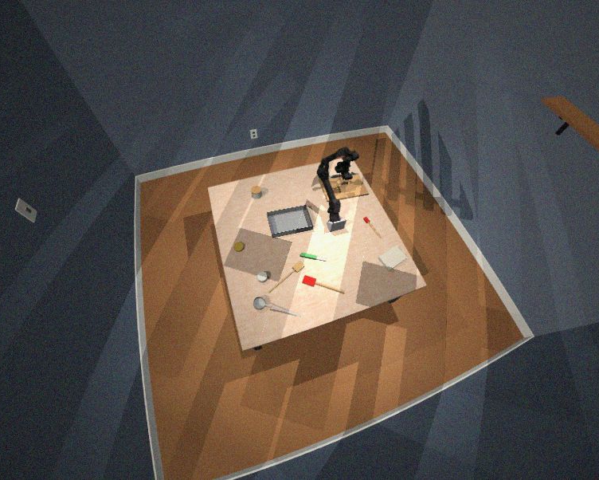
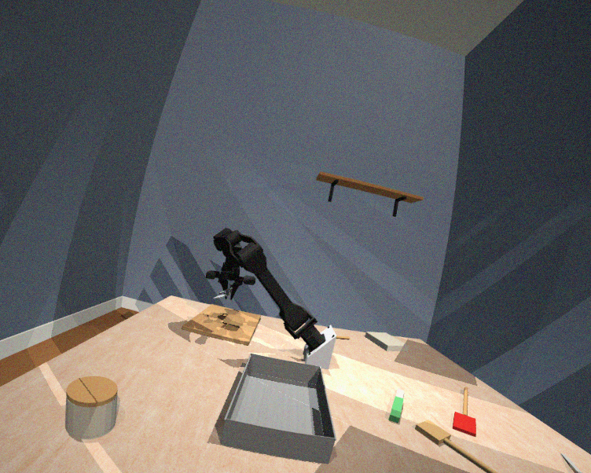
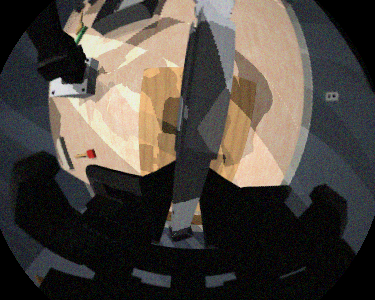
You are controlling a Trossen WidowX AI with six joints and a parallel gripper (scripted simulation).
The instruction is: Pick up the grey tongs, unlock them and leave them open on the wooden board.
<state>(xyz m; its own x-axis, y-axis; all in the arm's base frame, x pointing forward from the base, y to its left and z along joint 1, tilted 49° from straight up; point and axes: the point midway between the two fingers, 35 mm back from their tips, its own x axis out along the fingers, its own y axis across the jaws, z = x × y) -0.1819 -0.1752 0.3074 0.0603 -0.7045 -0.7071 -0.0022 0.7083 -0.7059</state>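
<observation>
The wooden board is 3 cm behind my gripper tip and 10 cm below it. From my gripper tip the other things lie so: green-handled tool (40 cm ahead, 56 cm to the left, 10 cm below); then roasting tin (50 cm ahead, 24 cm to the left, 8 cm below); then lidded canister (68 cm ahead, 7 cm to the right, 7 cm below).
</observation>
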